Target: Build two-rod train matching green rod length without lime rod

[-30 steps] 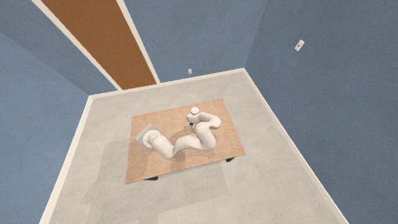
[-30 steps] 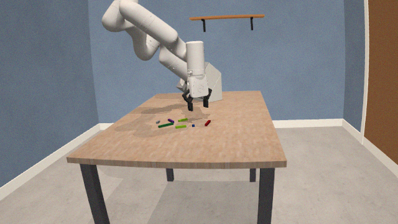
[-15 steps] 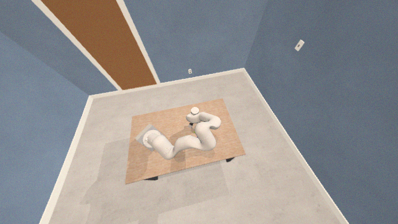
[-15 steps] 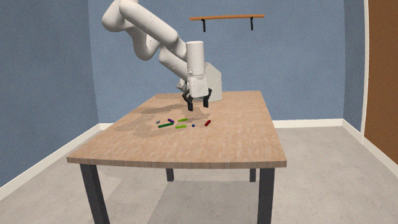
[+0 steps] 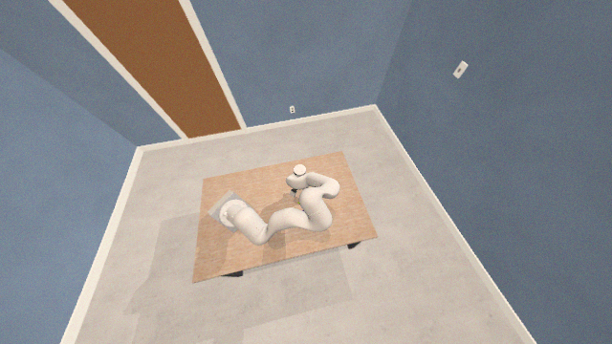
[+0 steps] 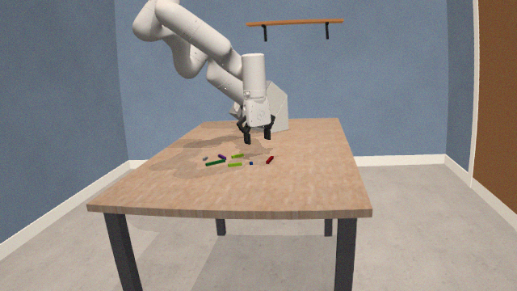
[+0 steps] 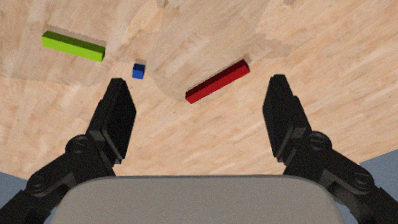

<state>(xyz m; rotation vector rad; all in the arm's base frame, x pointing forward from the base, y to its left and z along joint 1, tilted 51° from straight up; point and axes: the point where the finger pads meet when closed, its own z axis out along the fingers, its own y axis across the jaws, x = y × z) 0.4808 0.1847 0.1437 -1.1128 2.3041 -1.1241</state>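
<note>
Now: the blue rod 6 cm ahead of my hand, 3 cm to the right of it and 7 cm below it. Round my hand: purple rod: 4 cm behind, 14 cm to the right, 7 cm below; then red rod: 3 cm ahead, 4 cm to the left, 7 cm below; then green rod: 3 cm ahead, 16 cm to the right, 7 cm below.
</note>
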